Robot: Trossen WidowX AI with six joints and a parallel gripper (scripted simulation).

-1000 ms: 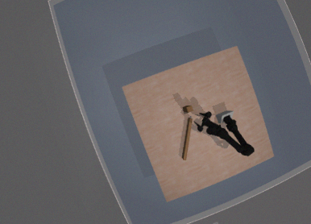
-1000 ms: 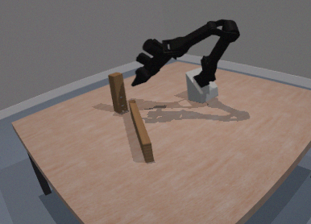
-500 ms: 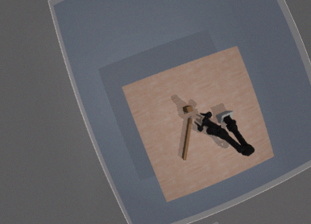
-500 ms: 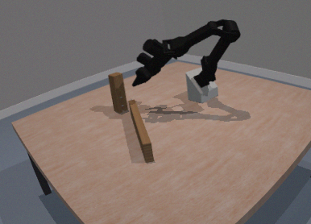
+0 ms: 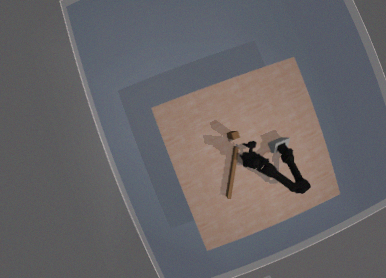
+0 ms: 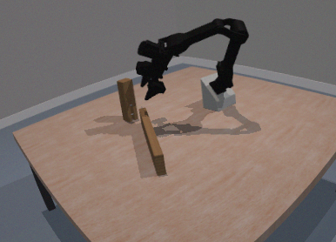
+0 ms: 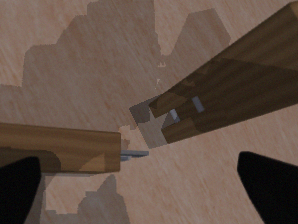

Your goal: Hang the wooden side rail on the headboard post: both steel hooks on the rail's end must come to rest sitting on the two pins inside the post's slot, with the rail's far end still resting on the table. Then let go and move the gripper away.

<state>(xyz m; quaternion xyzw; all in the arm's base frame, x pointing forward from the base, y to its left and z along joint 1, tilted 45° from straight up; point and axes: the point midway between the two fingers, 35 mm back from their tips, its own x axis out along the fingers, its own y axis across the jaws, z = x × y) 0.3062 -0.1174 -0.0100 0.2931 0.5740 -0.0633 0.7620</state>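
Now: gripper tip 10 mm short of the wooden headboard post, 110 mm to the left of it and 50 mm above it.
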